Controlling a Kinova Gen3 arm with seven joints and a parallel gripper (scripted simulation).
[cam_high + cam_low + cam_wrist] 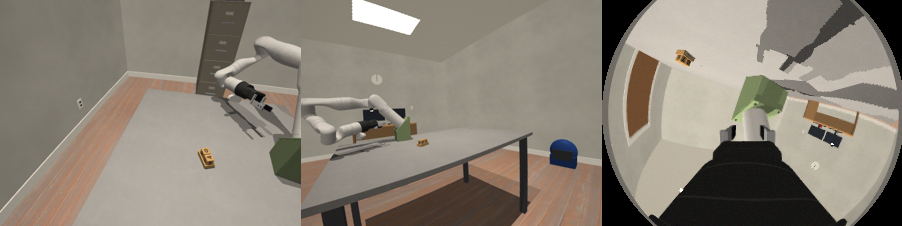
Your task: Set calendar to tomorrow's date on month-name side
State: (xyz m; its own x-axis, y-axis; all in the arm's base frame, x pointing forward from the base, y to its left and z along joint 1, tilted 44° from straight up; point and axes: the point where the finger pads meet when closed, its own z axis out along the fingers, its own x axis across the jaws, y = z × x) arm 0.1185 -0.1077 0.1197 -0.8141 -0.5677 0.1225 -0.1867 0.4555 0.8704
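Right now the tray is 24 cm to the left of my hand, 20 cm ahead of it and 14 cm below it.
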